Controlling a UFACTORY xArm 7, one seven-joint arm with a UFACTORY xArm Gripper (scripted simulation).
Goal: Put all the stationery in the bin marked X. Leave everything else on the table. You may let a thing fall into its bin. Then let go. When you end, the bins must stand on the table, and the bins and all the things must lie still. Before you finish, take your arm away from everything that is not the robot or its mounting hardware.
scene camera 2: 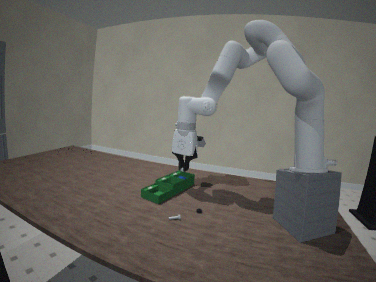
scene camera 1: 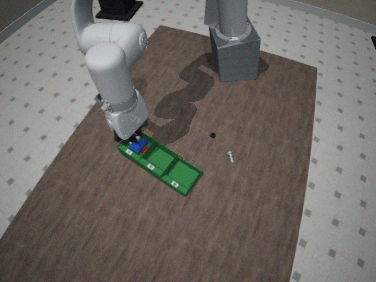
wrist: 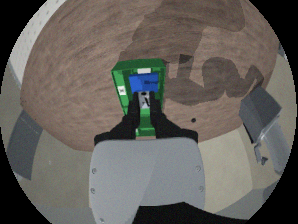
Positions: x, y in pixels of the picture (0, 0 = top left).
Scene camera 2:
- gripper: 183, 170
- green three-compartment bin: 168, 190
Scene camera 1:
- gripper: 135, 137
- green three-compartment bin: 162, 163
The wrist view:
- gripper: 144, 98
